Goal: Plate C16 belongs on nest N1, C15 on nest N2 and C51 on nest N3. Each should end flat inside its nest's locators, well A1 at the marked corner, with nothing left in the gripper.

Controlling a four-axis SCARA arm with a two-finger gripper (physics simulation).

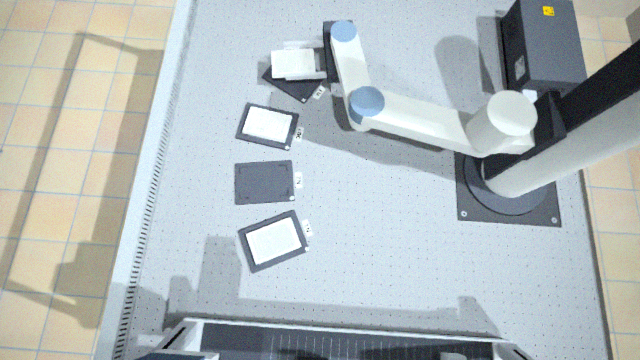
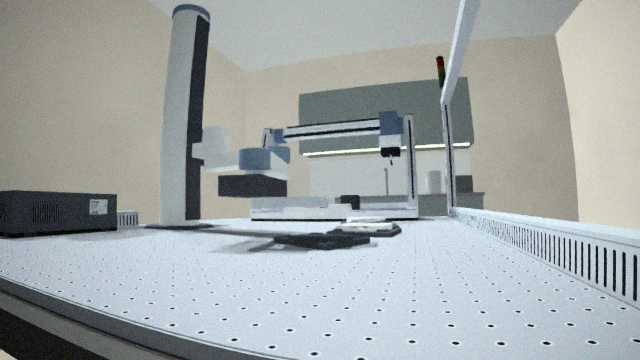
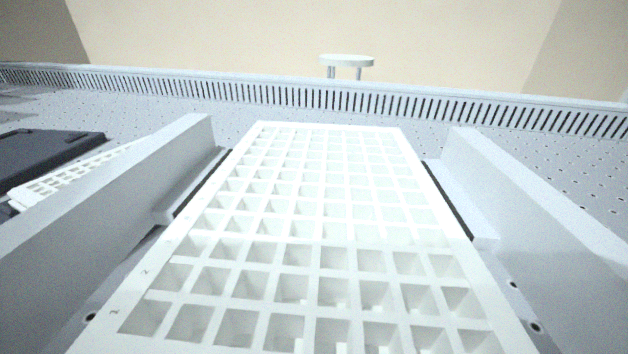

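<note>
My gripper is shut on a white well plate, gripping its long sides. The plate hangs level above a dark nest and is turned relative to it; that nest's label is too blurred to read. A second white plate lies in the neighbouring nest. The nest labelled N2 is bare. A third white plate lies in the nest nearest the gantry. The plates' codes cannot be read.
The arm's column stands on a dark base plate. A dark grey box stands near it. A gantry runs along another side. A slotted rail edges the perforated table.
</note>
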